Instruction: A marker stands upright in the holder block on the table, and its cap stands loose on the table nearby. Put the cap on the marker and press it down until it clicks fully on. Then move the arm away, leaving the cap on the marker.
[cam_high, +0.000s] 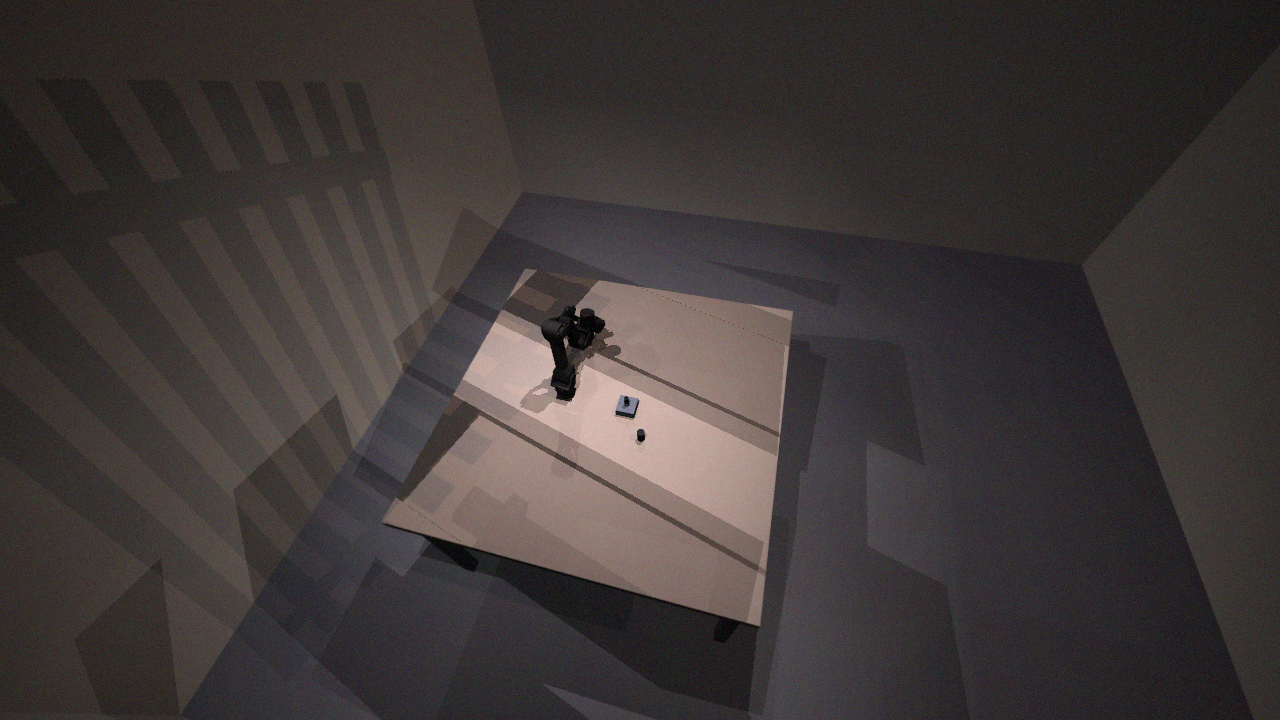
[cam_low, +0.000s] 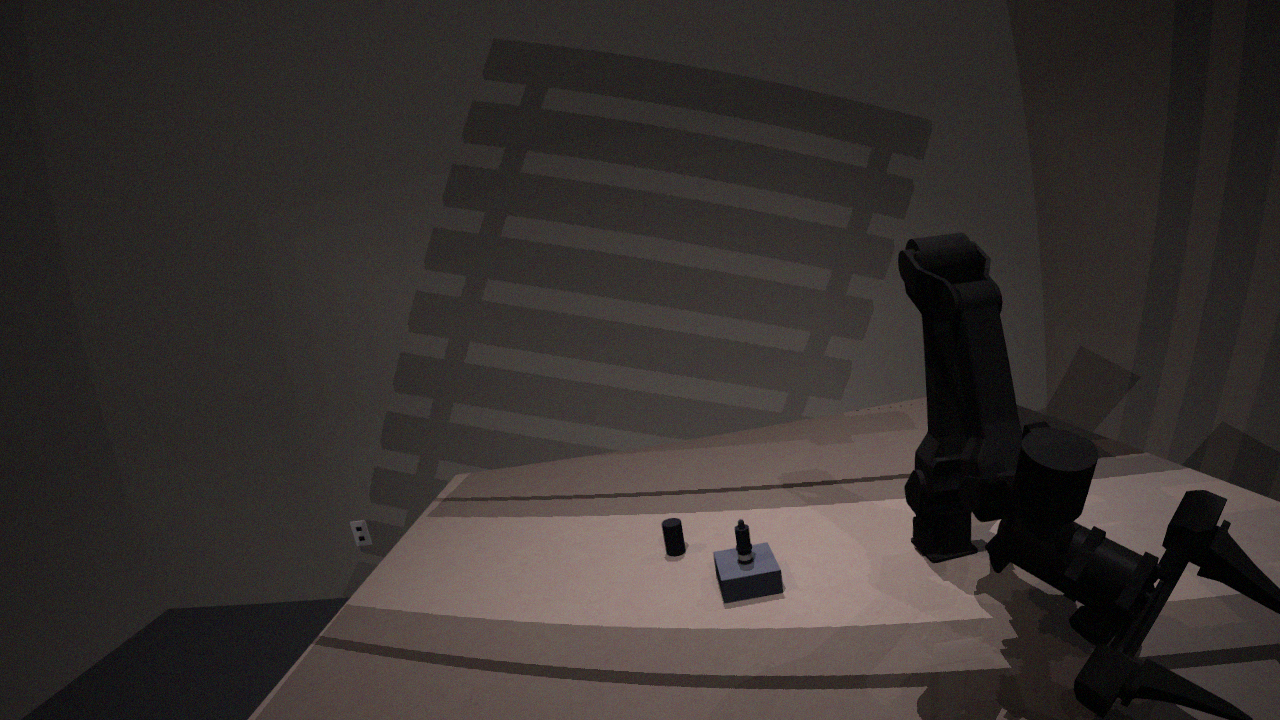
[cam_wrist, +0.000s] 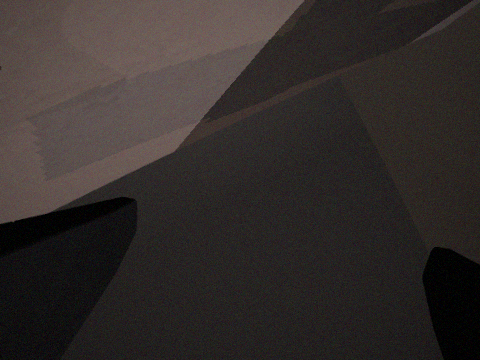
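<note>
Now: gripper tip 50 cm to the left of the dark cap, 40 cm short of it and 6 cm above it. The rest, counted from my gripper tip: grey holder block: 39 cm to the right, 31 cm ahead, 7 cm below.
</note>
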